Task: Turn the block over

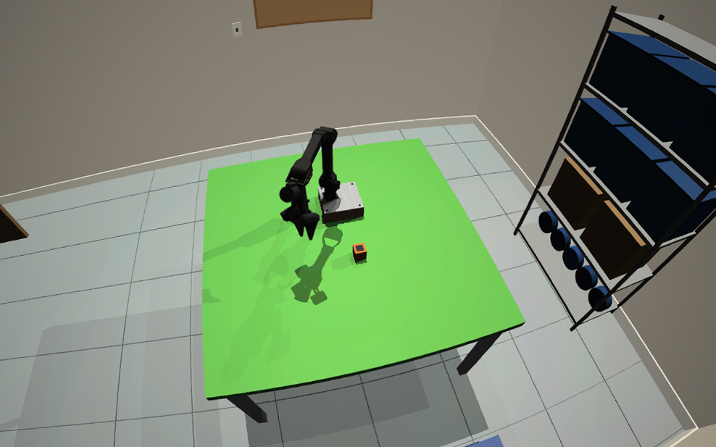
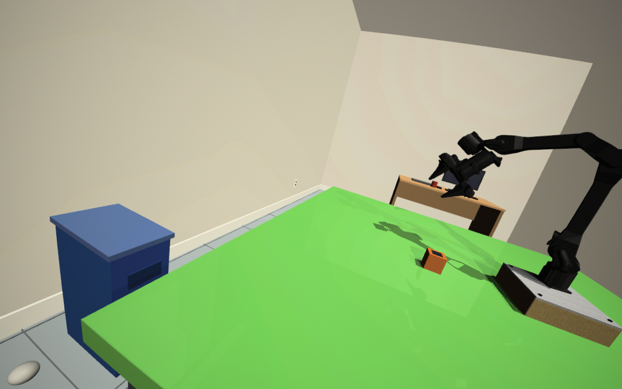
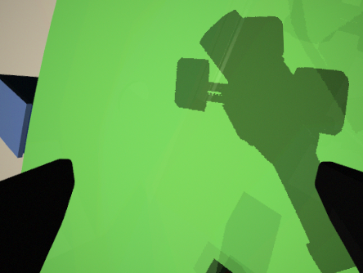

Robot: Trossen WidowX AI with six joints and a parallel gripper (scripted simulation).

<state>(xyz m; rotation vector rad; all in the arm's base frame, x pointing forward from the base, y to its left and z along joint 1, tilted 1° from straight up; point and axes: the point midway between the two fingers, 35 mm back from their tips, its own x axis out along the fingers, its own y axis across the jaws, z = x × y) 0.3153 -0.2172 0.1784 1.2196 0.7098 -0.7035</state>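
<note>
The orange block is 1 cm ahead of my gripper tip, 22 cm to the left of it and 18 cm below it.
</note>
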